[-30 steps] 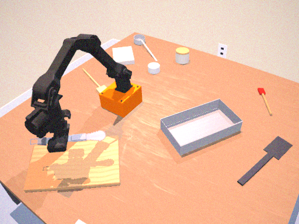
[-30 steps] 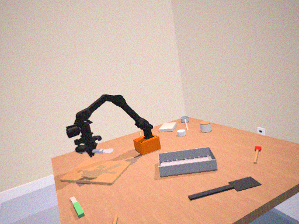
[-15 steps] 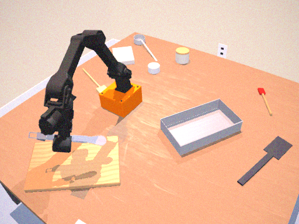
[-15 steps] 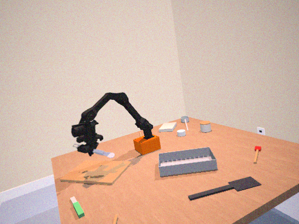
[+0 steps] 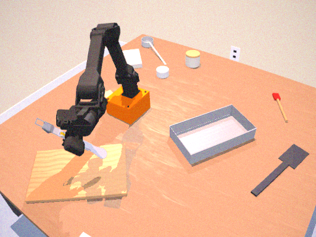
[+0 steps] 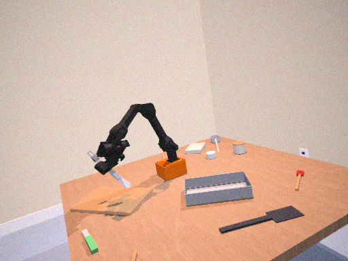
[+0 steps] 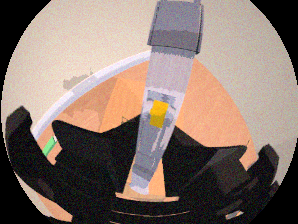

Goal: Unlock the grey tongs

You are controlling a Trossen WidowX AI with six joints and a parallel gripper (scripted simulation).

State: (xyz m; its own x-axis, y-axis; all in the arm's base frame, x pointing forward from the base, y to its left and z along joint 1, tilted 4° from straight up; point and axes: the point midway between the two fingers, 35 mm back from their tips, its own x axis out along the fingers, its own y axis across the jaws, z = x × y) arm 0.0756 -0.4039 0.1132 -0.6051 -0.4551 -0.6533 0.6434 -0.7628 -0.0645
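The yellow lock piece is 1 cm ahead of my gripper tip and 4 cm above it. From my gripper tip the other things lie so: green-tipped tool 28 cm ahead, 16 cm to the right, 15 cm below; grey roasting tin 34 cm ahead, 44 cm to the left, 13 cm below; wooden board 1 cm ahead, 1 cm to the left, 15 cm below.
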